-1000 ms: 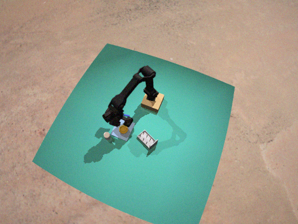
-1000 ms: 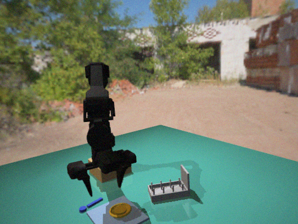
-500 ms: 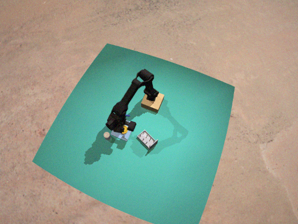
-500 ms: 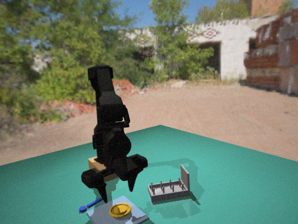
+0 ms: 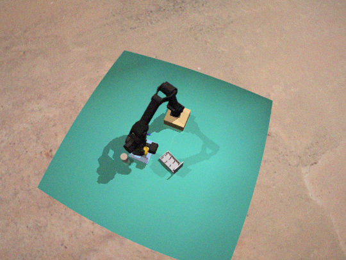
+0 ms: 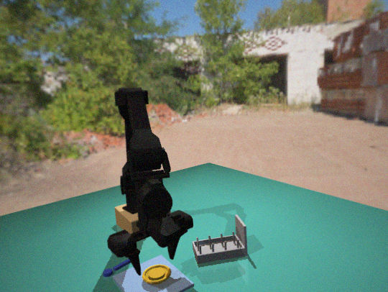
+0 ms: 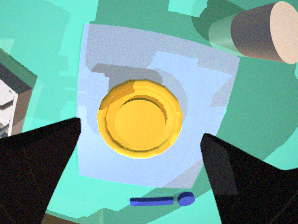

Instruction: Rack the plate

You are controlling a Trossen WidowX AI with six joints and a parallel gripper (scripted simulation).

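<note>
Now: the yellow plate 20 mm below my gripper tip. Also, from my gripper tip: grey dish rack (180 mm to the left, 20 mm below, 20 mm ahead); then cup (90 mm to the right, 80 mm ahead, 10 mm below); then blue spoon (120 mm behind, 40 mm to the right, 40 mm below).
</note>
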